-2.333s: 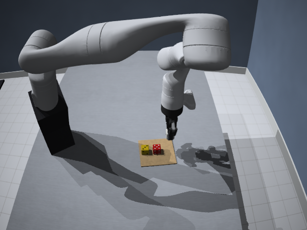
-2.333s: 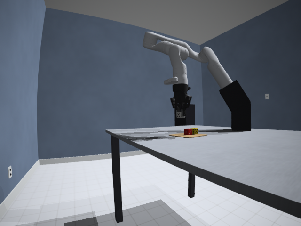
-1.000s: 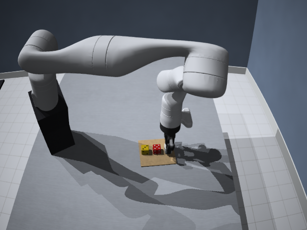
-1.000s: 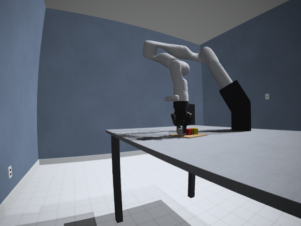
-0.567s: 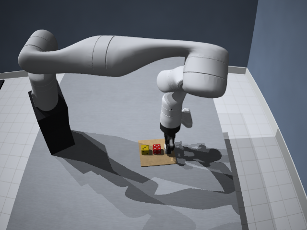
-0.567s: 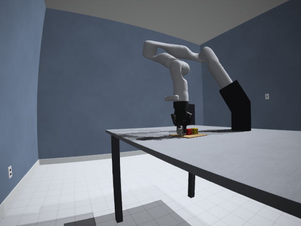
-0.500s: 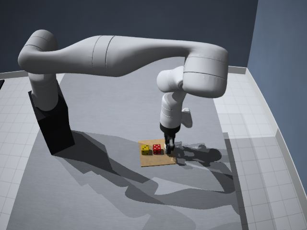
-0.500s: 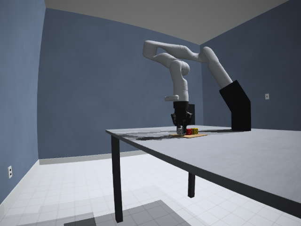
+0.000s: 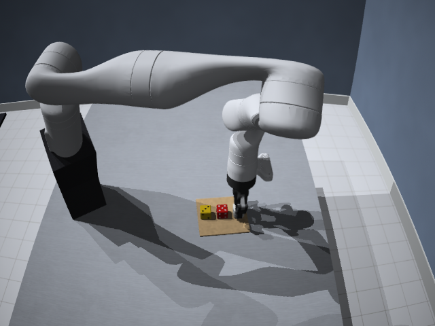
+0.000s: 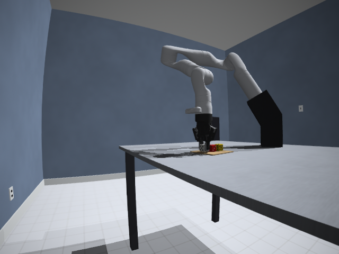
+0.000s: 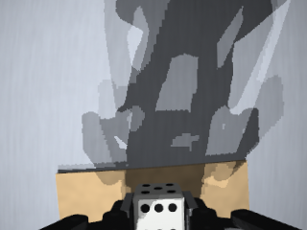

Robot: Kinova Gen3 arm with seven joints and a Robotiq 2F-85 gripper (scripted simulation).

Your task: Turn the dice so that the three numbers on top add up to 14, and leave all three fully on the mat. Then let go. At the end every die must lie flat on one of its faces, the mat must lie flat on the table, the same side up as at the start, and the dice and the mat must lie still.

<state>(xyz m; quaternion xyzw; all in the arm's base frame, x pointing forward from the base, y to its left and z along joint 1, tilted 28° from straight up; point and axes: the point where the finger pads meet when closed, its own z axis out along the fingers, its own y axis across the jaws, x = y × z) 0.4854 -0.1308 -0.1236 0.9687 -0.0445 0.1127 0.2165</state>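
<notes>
The white die is 10 mm below my hand. Round my hand: tan mat (40 mm behind, 10 mm to the left, 30 mm below); red die (50 mm behind, 10 mm to the left, 10 mm below); yellow die (90 mm behind, 10 mm to the left, 10 mm below).
</notes>
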